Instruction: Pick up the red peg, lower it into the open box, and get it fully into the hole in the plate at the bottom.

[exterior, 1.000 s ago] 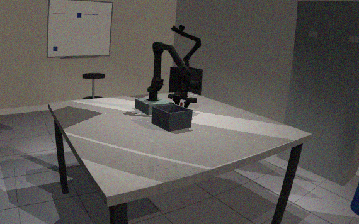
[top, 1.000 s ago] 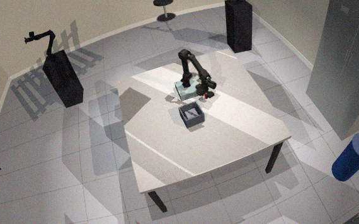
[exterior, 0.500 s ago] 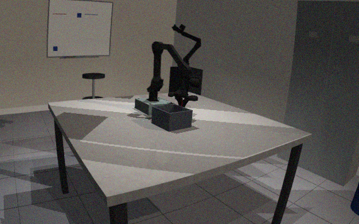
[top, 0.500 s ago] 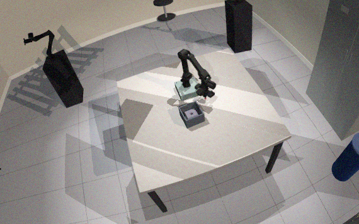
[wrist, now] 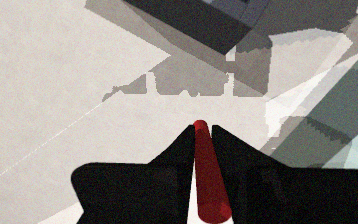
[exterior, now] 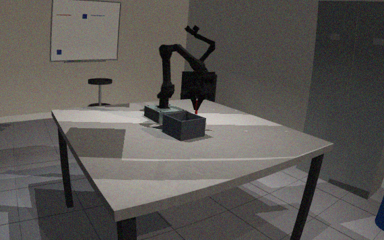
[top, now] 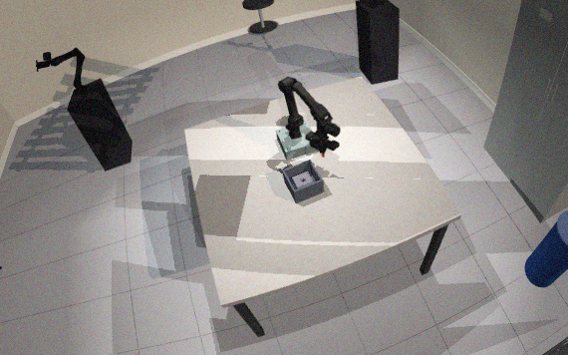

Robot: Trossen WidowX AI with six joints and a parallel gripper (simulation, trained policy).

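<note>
The dark box lies 110 mm ahead of my gripper tip, 140 mm to the right of it and 70 mm below it. Also, from my gripper tip: red peg: 10 mm behind, 10 mm to the left, 10 mm above.
</note>
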